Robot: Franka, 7 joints.
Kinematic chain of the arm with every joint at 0, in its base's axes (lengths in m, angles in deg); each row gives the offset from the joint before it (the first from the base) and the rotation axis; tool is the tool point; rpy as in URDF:
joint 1: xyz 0 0 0.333 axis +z
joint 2: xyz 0 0 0 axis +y
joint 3: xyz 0 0 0.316 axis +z
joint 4: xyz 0.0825 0 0 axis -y
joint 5: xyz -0.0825 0 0.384 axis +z
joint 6: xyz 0 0 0 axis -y
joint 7: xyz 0.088 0 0 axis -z
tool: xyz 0 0 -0.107 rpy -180 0 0
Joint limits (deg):
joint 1: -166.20..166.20
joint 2: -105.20..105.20
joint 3: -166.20..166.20
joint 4: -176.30..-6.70
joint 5: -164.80..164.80
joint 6: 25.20..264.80
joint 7: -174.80..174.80
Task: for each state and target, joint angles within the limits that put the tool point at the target. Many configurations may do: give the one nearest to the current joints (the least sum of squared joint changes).
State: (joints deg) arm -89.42 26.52 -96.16 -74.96 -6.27 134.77 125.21
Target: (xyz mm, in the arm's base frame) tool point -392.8 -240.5 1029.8
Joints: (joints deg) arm -83.21 22.67 -102.32 -50.14 -6.19 142.15 125.21
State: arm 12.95 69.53 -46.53 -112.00 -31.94 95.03 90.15
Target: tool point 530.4 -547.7 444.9
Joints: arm -5.62 57.20 -62.38 -67.34 -37.32 117.54 90.15
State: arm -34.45 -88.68 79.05 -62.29 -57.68 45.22 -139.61
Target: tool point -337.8 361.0 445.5
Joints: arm 1.55 -104.26 75.25 -93.66 -45.53 25.20 -139.61
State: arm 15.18 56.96 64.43 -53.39 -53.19 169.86 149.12
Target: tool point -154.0 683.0 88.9
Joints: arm 54.77 85.12 57.23 -87.94 -55.55 162.88 149.12
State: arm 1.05 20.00 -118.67 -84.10 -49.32 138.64 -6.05
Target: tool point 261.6 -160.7 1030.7
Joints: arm 27.49 57.74 -150.13 -75.61 -50.15 127.78 -6.05
